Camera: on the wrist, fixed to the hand. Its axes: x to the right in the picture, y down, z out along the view.
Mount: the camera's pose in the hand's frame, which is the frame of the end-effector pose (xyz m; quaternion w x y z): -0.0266 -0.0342 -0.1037 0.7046 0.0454 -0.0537 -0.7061
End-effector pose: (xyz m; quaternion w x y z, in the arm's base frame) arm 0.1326 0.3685 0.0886 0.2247 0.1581 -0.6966 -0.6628
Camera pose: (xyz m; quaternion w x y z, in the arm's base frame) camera 0.2067 0.2915 0.0540 0.3543 -0.5779 0.4213 0.6025
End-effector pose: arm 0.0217 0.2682 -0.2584 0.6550 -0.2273 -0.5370 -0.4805
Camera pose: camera 0.0431 0.1792 -0.3236 0.1037 0.2230 -0.5959 -0.7645
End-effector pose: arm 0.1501 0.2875 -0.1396 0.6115 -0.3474 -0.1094 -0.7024
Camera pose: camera 0.0817 0.2561 -0.2231 0.0552 0.1775 0.3871 0.9031
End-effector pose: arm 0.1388 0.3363 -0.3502 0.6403 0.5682 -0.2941 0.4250
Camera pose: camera 0.1454 0.4323 -0.4082 0.7097 0.6599 0.1789 -0.1698
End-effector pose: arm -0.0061 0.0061 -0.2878 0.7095 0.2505 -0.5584 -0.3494
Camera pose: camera 0.0833 0.0016 -0.3557 0.2118 0.5842 -0.2705 -0.7353
